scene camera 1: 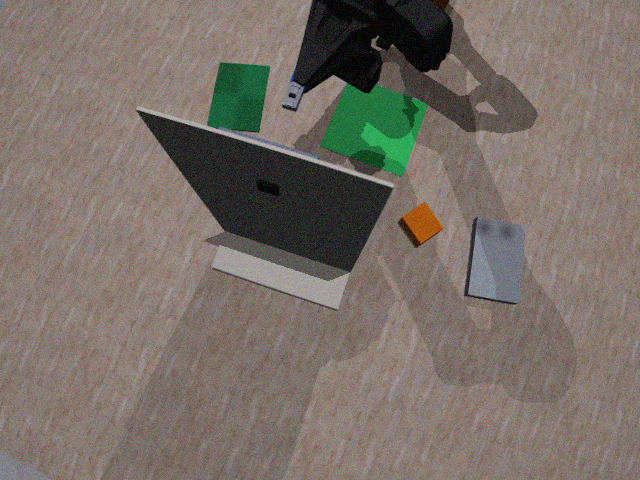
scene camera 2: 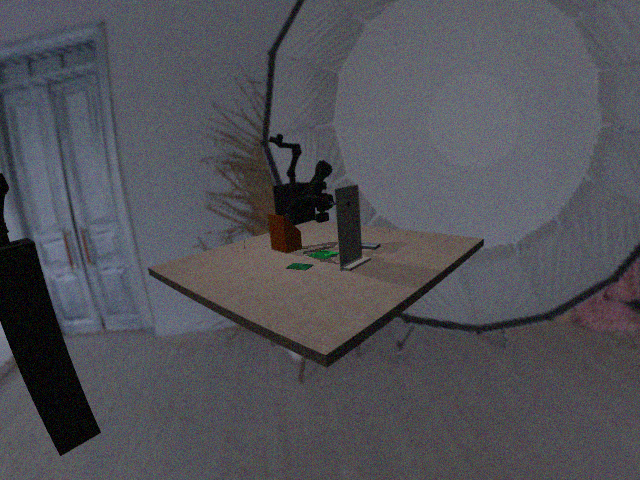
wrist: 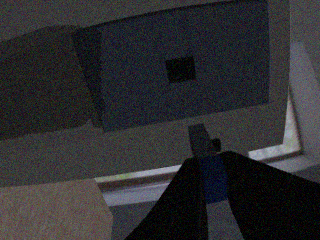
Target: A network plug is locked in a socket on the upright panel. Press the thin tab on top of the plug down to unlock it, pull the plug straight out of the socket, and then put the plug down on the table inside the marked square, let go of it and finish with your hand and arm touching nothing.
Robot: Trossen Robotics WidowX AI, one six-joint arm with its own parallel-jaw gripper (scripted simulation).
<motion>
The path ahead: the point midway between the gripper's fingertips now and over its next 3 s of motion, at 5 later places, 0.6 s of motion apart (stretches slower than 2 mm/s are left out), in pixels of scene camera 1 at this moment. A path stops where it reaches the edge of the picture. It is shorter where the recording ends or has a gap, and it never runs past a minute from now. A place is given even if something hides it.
My gripper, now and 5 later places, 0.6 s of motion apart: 298, 86; 305, 45; 317, 73; 360, 103; 381, 101; 378, 105
</motion>
